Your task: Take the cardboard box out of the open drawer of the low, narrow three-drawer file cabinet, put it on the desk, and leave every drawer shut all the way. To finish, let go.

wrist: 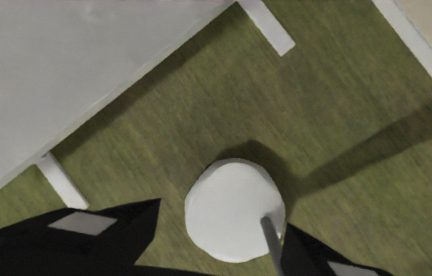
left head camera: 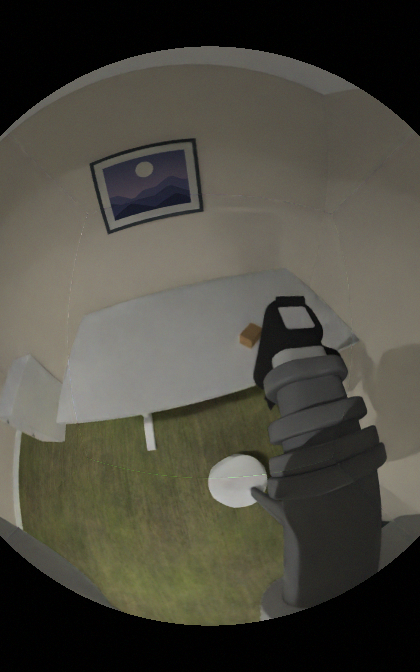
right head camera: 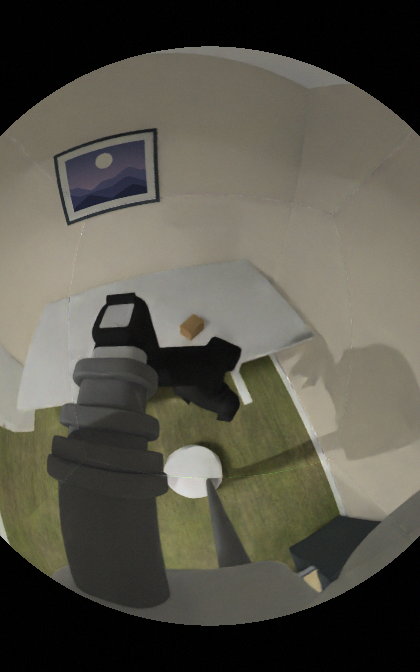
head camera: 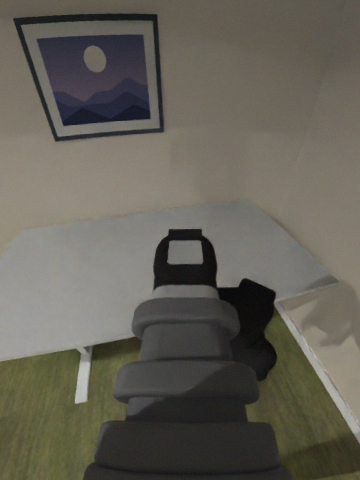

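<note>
The cardboard box [left head camera: 250, 335] [right head camera: 192, 326], a small brown block, sits on the light grey desk [head camera: 75, 280] [left head camera: 135, 360] [right head camera: 280, 320] [wrist: 75, 65]. In the head view the arm hides it. My gripper [right head camera: 206, 409] [wrist: 219, 230] is open and empty, pointing down in front of the desk's front edge, apart from the box. Part of a dark cabinet [right head camera: 335, 545] shows at the lower right of the right head view, with a small tan-faced piece [right head camera: 313, 580] at its near side. The robot's body cuts it off, so I cannot tell how its drawers stand.
A round white object [left head camera: 235, 481] [right head camera: 192, 470] [wrist: 232, 210] is on the green floor below the gripper. White desk legs [head camera: 83, 375] [wrist: 267, 27] stand under the desk. A pale block [left head camera: 32, 395] stands left of the desk. Walls rise behind and to the right.
</note>
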